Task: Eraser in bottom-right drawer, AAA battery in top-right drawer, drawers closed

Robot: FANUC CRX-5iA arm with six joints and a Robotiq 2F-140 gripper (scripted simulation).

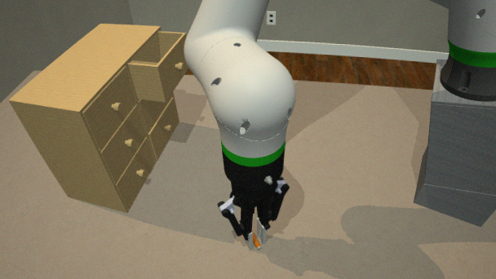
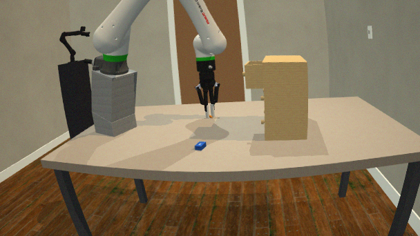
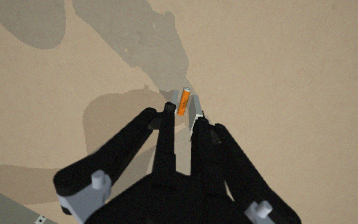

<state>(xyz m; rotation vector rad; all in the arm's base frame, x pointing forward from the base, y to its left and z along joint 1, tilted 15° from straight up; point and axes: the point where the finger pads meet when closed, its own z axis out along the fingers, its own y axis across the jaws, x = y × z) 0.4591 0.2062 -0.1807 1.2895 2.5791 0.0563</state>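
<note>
The orange AAA battery is 30 mm below my hand. The rest, counted from my hand: white eraser 400 mm ahead, 210 mm to the right, 20 mm below; small blue block 390 mm to the right, 40 mm ahead, 20 mm below.
</note>
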